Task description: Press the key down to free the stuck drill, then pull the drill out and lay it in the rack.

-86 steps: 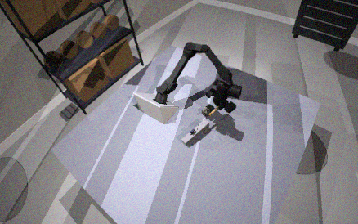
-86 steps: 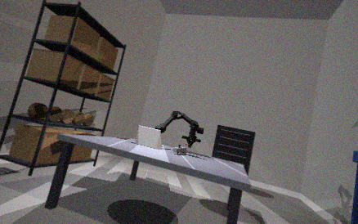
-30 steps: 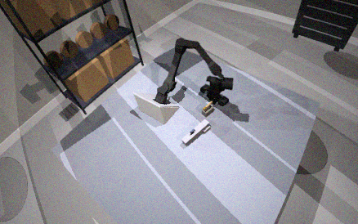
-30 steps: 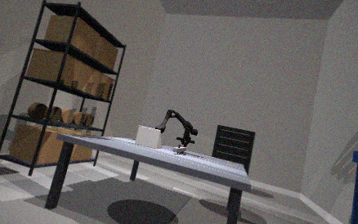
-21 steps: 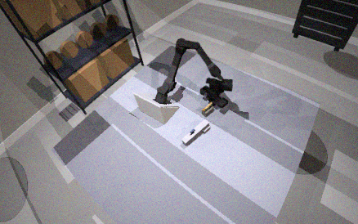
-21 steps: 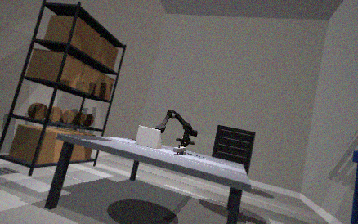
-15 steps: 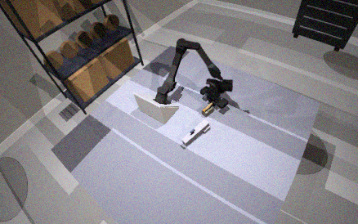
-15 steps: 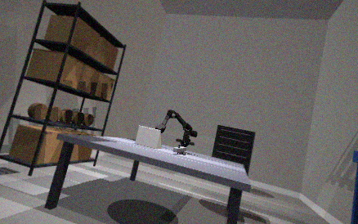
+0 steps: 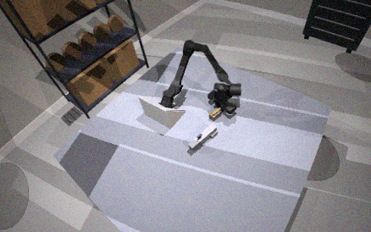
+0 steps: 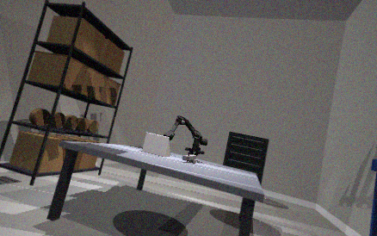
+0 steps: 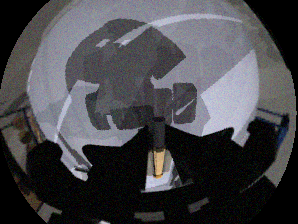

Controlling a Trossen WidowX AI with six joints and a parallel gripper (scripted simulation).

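Right now my gripper tip is 40 mm to the left of the thin orange drill and 30 mm below it. The rest, counted from my gripper tip: dark key 40 mm ahead, 260 mm to the right, 40 mm above; light grey block 50 mm ahead, 230 mm to the right, 20 mm above.
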